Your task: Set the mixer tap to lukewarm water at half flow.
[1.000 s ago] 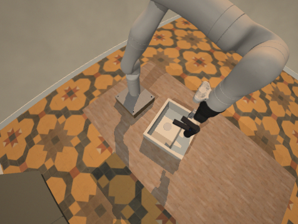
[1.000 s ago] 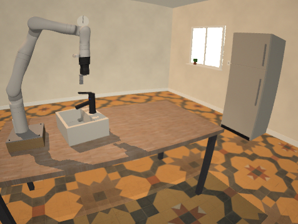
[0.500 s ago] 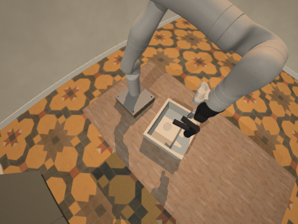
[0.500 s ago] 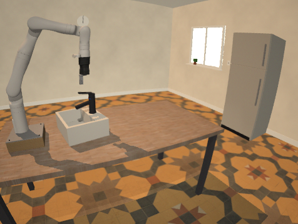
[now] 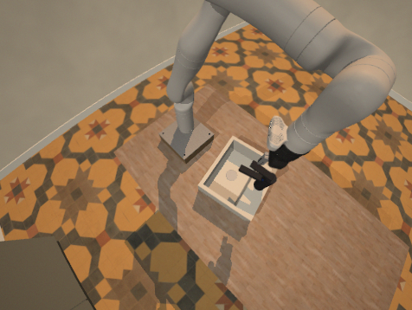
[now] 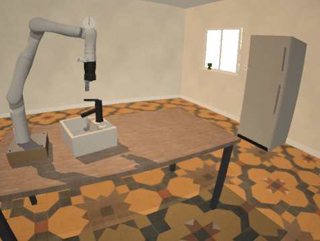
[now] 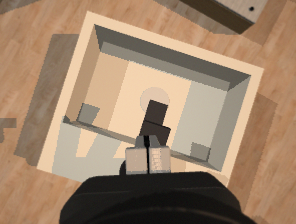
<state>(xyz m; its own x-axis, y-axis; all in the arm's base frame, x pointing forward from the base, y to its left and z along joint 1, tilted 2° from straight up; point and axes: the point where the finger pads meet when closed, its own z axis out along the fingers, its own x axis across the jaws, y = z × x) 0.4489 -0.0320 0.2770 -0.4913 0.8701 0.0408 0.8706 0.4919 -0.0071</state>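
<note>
Now: the black lever 30 mm ahead of my hand, 10 mm to the left of it and 80 mm below it. From my hand the other things lie so: sink basin (40 mm behind, 320 mm below); black mixer tap (50 mm ahead, 20 mm to the left, 130 mm below).
</note>
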